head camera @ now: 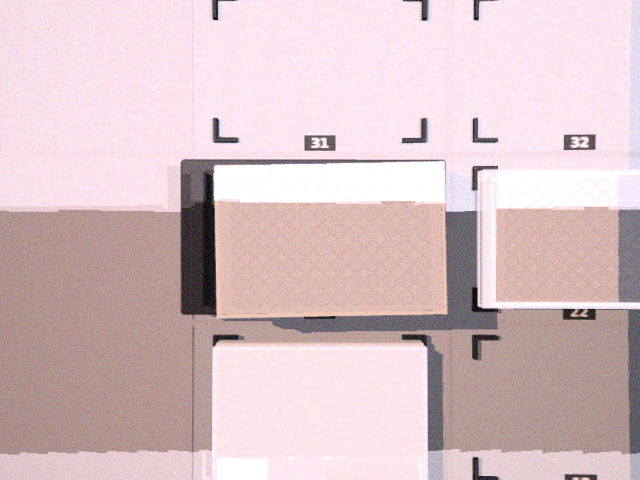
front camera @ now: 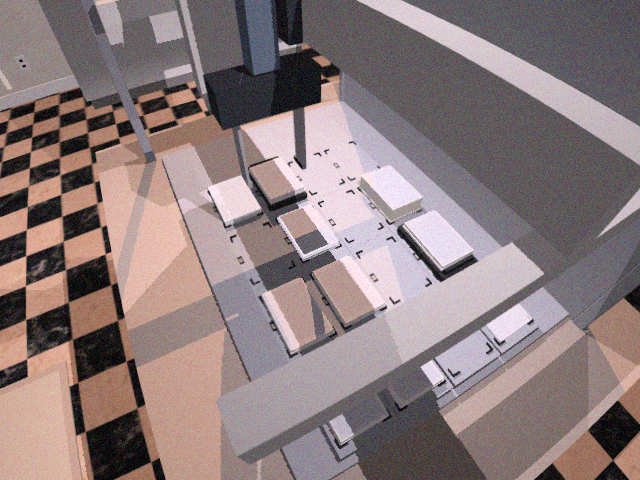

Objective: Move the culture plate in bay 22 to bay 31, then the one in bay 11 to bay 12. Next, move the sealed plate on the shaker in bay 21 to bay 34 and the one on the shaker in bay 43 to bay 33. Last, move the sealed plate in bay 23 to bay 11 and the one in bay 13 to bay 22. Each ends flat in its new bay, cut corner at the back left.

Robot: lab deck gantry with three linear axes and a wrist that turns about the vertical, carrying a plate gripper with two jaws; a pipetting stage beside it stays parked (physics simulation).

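My gripper is open, its jaws spread over the dark shaker in bay 21, one toward bay 11 and one toward bay 31. The sealed plate lies on that shaker, slightly turned. The culture plates are in bay 22 and bay 11. Bay 31 holds no plate. Sealed plates lie in bay 23 and bay 13. Another plate lies on the shaker in bay 43. Jaws do not show in the head view; cut corners are unclear.
A tall pale block stands in bay 42. A thick beam crosses the front and partly hides the front bays, where a plate and parts of two others show. A side wall runs along the right.
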